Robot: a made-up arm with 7 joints. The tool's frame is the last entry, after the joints. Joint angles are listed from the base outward.
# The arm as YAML. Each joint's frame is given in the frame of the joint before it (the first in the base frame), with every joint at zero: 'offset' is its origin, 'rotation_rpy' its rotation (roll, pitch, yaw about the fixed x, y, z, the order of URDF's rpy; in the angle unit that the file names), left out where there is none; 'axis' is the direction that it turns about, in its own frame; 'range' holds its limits. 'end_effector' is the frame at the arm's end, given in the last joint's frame.
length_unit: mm
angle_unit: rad
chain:
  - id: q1
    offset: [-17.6, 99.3, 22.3]
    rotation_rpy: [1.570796, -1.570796, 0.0]
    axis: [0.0, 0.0, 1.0]
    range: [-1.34, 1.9]
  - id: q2
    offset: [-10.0, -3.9, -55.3]
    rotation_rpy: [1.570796, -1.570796, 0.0]
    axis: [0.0, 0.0, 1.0]
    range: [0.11, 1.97]
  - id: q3
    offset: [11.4, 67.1, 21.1]
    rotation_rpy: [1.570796, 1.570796, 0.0]
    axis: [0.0, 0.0, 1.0]
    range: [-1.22, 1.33]
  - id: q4
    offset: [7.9, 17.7, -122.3]
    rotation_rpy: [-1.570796, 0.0, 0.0]
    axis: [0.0, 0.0, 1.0]
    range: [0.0, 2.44]
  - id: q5
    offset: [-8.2, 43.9, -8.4]
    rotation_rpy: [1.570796, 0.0, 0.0]
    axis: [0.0, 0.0, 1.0]
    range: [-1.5, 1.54]
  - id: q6
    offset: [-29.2, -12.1, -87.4]
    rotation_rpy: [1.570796, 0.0, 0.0]
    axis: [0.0, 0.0, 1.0]
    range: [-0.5, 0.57]
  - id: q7
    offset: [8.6, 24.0, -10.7]
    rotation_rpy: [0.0, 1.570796, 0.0]
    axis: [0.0, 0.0, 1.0]
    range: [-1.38, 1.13]
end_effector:
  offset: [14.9, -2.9, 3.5]
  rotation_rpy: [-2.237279, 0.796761, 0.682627]
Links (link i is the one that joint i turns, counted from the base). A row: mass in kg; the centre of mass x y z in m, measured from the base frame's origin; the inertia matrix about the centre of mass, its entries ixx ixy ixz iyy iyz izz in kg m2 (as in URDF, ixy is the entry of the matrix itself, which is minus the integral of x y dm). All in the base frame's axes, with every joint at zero. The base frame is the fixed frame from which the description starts. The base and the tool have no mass.
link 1: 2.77; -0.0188 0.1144 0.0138; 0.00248 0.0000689 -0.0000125 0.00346 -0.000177 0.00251
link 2: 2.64; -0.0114 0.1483 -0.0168; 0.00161 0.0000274 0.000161 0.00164 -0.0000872 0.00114
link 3: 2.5; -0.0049 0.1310 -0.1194; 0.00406 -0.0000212 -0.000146 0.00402 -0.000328 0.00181
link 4: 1.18; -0.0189 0.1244 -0.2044; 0.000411 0 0 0.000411 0 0.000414
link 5: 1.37; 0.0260 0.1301 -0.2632; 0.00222 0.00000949 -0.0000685 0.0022 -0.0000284 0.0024
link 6: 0.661; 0.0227 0.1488 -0.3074; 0.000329 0 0 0.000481 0 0.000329
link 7: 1.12; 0.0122 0.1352 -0.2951; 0.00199 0 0 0.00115 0 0.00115
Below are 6 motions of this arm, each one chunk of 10 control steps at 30 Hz.
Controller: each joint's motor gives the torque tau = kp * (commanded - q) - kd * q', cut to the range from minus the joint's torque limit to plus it. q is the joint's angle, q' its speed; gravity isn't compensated. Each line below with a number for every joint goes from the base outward.
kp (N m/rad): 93 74 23 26 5.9 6.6 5.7
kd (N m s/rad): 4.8 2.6 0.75 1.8 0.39 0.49 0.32
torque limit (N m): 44 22 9.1 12 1.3 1.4 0.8
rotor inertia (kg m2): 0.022 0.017 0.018 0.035 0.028 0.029 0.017
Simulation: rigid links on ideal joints. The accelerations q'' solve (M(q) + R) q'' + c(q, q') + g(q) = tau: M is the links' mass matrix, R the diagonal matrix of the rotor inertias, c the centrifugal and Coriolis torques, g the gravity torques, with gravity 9.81 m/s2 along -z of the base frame. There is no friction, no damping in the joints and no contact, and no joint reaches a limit. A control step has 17 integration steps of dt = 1/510 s. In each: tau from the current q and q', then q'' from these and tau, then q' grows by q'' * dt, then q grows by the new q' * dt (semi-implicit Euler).
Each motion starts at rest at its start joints. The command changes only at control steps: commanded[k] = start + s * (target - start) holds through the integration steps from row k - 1 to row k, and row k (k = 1, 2, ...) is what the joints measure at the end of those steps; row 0 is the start. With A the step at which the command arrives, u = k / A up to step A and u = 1 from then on. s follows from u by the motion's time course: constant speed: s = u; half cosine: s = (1 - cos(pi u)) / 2; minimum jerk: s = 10 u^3 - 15 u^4 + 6 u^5; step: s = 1 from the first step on.
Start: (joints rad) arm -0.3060 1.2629 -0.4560 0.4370 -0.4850 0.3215 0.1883
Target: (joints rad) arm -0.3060 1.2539 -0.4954 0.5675 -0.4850 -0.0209 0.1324
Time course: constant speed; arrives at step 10
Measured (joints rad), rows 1 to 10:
1: -0.3013 1.2433 -0.4518 0.4366 -0.4867 0.3160 0.1864
2: -0.2979 1.1990 -0.4472 0.4457 -0.4893 0.3012 0.1826
3: -0.2979 1.1453 -0.4538 0.4656 -0.4926 0.2781 0.1787
4: -0.3001 1.0949 -0.4715 0.4919 -0.4981 0.2485 0.1757
5: -0.3033 1.0570 -0.4932 0.5198 -0.5061 0.2145 0.1736
6: -0.3063 1.0361 -0.5118 0.5454 -0.5159 0.1777 0.1715
7: -0.3082 1.0327 -0.5229 0.5660 -0.5255 0.1393 0.1684
8: -0.3084 1.0435 -0.5260 0.5805 -0.5328 0.0998 0.1638
9: -0.3070 1.0632 -0.5231 0.5894 -0.5363 0.0597 0.1573
10: -0.3047 1.0859 -0.5171 0.5947 -0.5354 0.0196 0.1495

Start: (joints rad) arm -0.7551 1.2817 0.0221 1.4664 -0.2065 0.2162 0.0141
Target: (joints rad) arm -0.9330 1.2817 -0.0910 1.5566 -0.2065 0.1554 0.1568
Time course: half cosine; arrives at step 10
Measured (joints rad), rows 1 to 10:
1: -0.7450 1.2620 0.0174 1.4593 -0.2104 0.2127 0.0151
2: -0.7419 1.2261 0.0078 1.4506 -0.2180 0.2034 0.0180
3: -0.7521 1.1933 -0.0153 1.4464 -0.2269 0.1911 0.0251
4: -0.7720 1.1716 -0.0505 1.4480 -0.2361 0.1775 0.0387
5: -0.7978 1.1614 -0.0877 1.4547 -0.2453 0.1639 0.0592
6: -0.8258 1.1603 -0.1176 1.4651 -0.2537 0.1509 0.0851
7: -0.8523 1.1650 -0.1361 1.4770 -0.2602 0.1391 0.1129
8: -0.8746 1.1727 -0.1440 1.4889 -0.2638 0.1288 0.1389
9: -0.8909 1.1811 -0.1442 1.4992 -0.2642 0.1204 0.1599
10: -0.9000 1.1884 -0.1399 1.5069 -0.2620 0.1141 0.1739

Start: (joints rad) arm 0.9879 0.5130 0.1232 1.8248 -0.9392 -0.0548 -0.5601
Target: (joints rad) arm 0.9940 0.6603 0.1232 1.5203 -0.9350 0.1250 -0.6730
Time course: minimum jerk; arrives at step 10
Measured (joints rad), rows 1 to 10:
1: 0.9654 0.5102 0.1238 1.8251 -0.9396 -0.0532 -0.5626
2: 0.9239 0.5052 0.1111 1.8179 -0.9412 -0.0448 -0.5685
3: 0.8862 0.5020 0.0811 1.7971 -0.9447 -0.0281 -0.5759
4: 0.8611 0.5048 0.0436 1.7624 -0.9504 -0.0039 -0.5844
5: 0.8486 0.5161 0.0115 1.7157 -0.9580 0.0257 -0.5949
6: 0.8451 0.5357 -0.0061 1.6605 -0.9670 0.0583 -0.6080
7: 0.8466 0.5612 -0.0066 1.6015 -0.9765 0.0911 -0.6234
8: 0.8502 0.5881 0.0071 1.5448 -0.9854 0.1208 -0.6395
9: 0.8543 0.6115 0.0293 1.4968 -0.9926 0.1444 -0.6540
10: 0.8581 0.6278 0.0529 1.4625 -0.9970 0.1599 -0.6648

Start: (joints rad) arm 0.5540 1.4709 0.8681 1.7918 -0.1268 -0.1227 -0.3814
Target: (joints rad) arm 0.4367 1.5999 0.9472 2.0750 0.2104 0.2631 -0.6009
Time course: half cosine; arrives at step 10
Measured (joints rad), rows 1 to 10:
1: 0.5435 1.4500 0.8755 1.7994 -0.1264 -0.1194 -0.3833
2: 0.5256 1.4083 0.8743 1.8144 -0.1230 -0.1063 -0.3905
3: 0.5021 1.3715 0.8550 1.8328 -0.1134 -0.0799 -0.4045
4: 0.4757 1.3537 0.8249 1.8564 -0.0956 -0.0398 -0.4242
5: 0.4502 1.3572 0.7996 1.8882 -0.0686 0.0116 -0.4482
6: 0.4287 1.3777 0.7926 1.9288 -0.0325 0.0704 -0.4754
7: 0.4133 1.4078 0.8082 1.9758 0.0114 0.1322 -0.5054
8: 0.4042 1.4406 0.8412 2.0245 0.0602 0.1923 -0.5373
9: 0.4005 1.4694 0.8795 2.0700 0.1095 0.2461 -0.5687
10: 0.4006 1.4893 0.9109 2.1074 0.1534 0.2893 -0.5958

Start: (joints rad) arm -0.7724 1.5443 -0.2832 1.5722 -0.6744 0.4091 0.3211
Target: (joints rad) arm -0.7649 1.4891 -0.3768 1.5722 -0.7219 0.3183 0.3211
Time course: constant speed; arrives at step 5
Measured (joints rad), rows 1 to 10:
1: -0.7633 1.5209 -0.2822 1.5654 -0.6786 0.4041 0.3209
2: -0.7566 1.4750 -0.2850 1.5553 -0.6876 0.3912 0.3196
3: -0.7543 1.4277 -0.3072 1.5480 -0.6994 0.3727 0.3182
4: -0.7549 1.3896 -0.3466 1.5443 -0.7133 0.3512 0.3181
5: -0.7566 1.3634 -0.3900 1.5434 -0.7289 0.3285 0.3200
6: -0.7599 1.3495 -0.4212 1.5443 -0.7444 0.3078 0.3236
7: -0.7621 1.3468 -0.4331 1.5455 -0.7576 0.2921 0.3277
8: -0.7615 1.3526 -0.4279 1.5460 -0.7668 0.2819 0.3306
9: -0.7582 1.3633 -0.4117 1.5453 -0.7712 0.2765 0.3314
10: -0.7536 1.3754 -0.3922 1.5439 -0.7710 0.2746 0.3299

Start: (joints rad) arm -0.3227 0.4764 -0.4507 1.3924 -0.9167 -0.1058 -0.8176
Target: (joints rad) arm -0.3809 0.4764 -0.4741 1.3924 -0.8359 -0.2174 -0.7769
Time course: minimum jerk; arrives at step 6
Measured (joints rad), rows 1 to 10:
1: -0.3199 0.4689 -0.4503 1.3724 -0.9196 -0.1095 -0.8166
2: -0.3182 0.4550 -0.4498 1.3394 -0.9251 -0.1212 -0.8114
3: -0.3227 0.4431 -0.4520 1.3131 -0.9279 -0.1417 -0.8015
4: -0.3341 0.4368 -0.4594 1.2980 -0.9243 -0.1701 -0.7880
5: -0.3491 0.4357 -0.4711 1.2905 -0.9141 -0.2021 -0.7736
6: -0.3634 0.4377 -0.4841 1.2860 -0.9006 -0.2319 -0.7613
7: -0.3736 0.4404 -0.4941 1.2823 -0.8874 -0.2550 -0.7526
8: -0.3789 0.4425 -0.4982 1.2795 -0.8768 -0.2698 -0.7482
9: -0.3798 0.4437 -0.4962 1.2780 -0.8696 -0.2772 -0.7472
10: -0.3775 0.4442 -0.4900 1.2784 -0.8653 -0.2790 -0.7488

